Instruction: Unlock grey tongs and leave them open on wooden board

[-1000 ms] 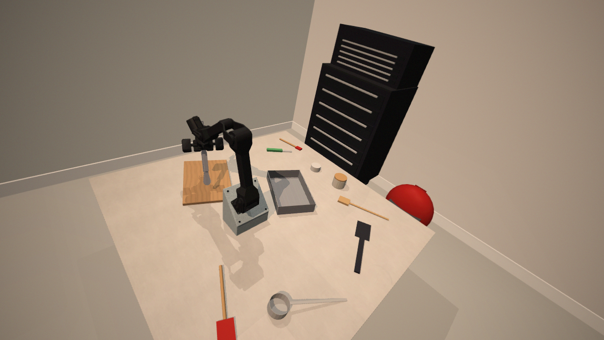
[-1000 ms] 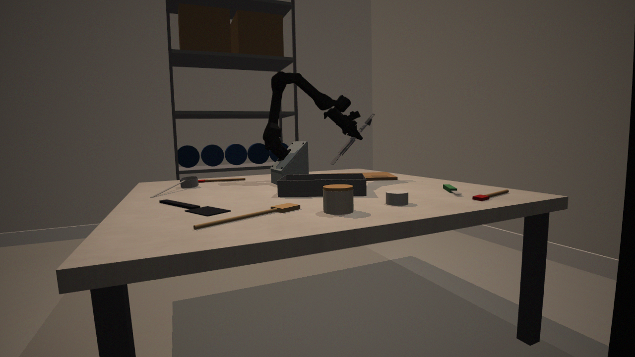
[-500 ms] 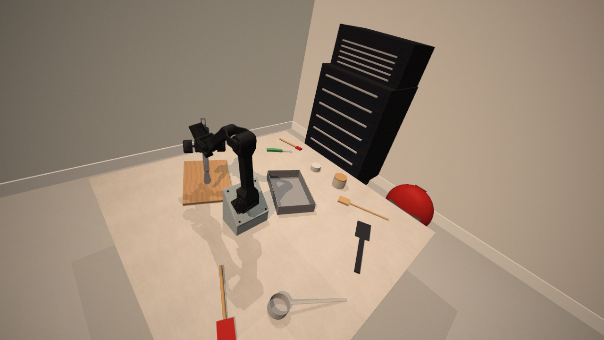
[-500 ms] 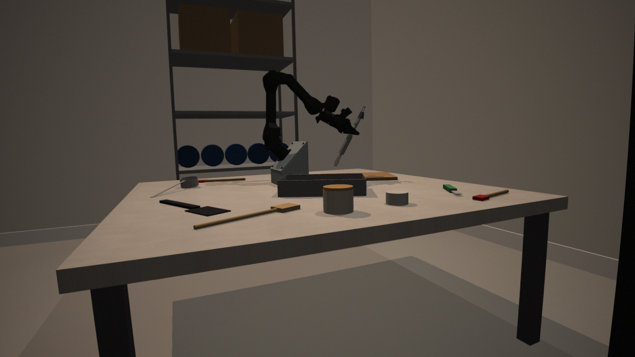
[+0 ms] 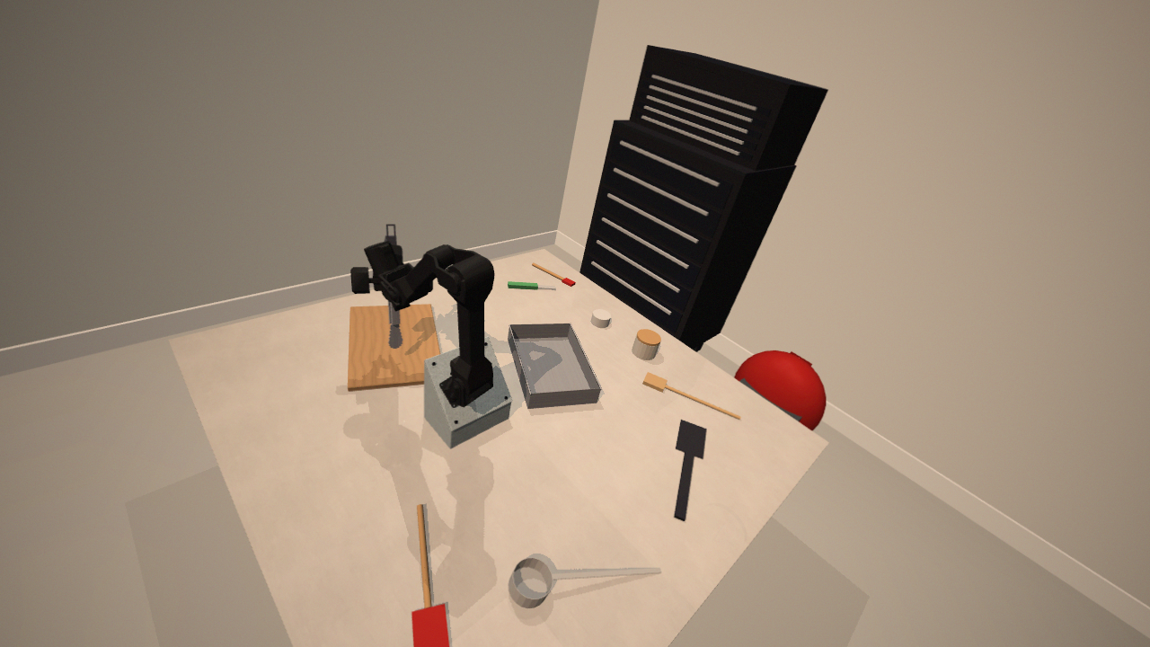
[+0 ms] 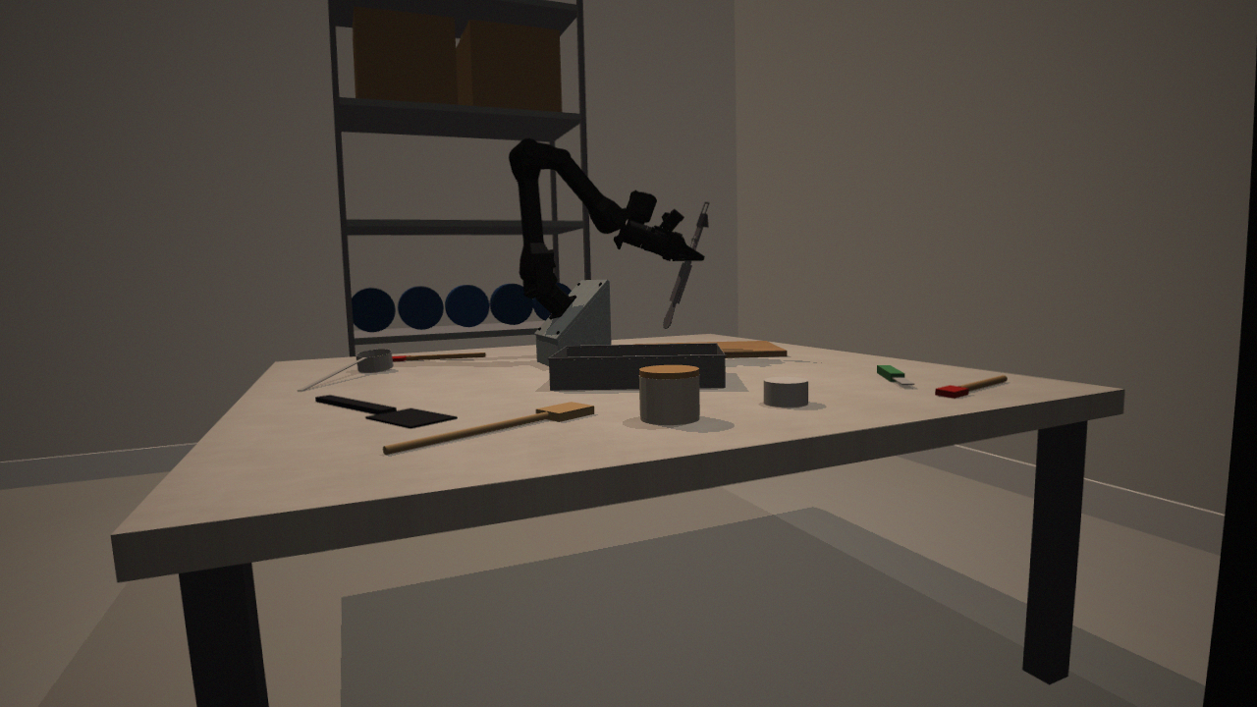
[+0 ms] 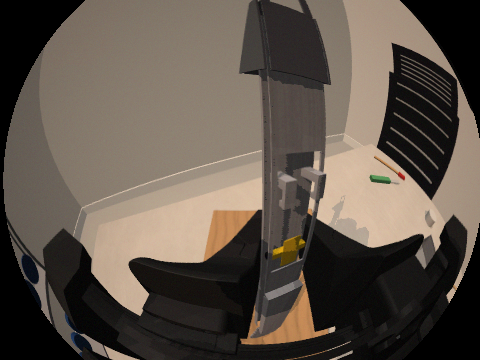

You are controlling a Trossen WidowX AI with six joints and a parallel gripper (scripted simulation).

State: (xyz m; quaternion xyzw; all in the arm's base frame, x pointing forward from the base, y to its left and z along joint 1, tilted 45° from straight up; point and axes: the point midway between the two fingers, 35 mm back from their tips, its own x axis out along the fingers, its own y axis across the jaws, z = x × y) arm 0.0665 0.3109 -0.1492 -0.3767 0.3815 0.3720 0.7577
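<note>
My gripper tip is now 230 mm above the wooden board. Also, from my gripper tip: green-handled tool (580 mm ahead, 230 mm below, 20 mm to the right); white cylinder (610 mm ahead, 310 mm to the right, 220 mm below); roasting tin (360 mm to the right, 280 mm ahead, 210 mm below).
</note>
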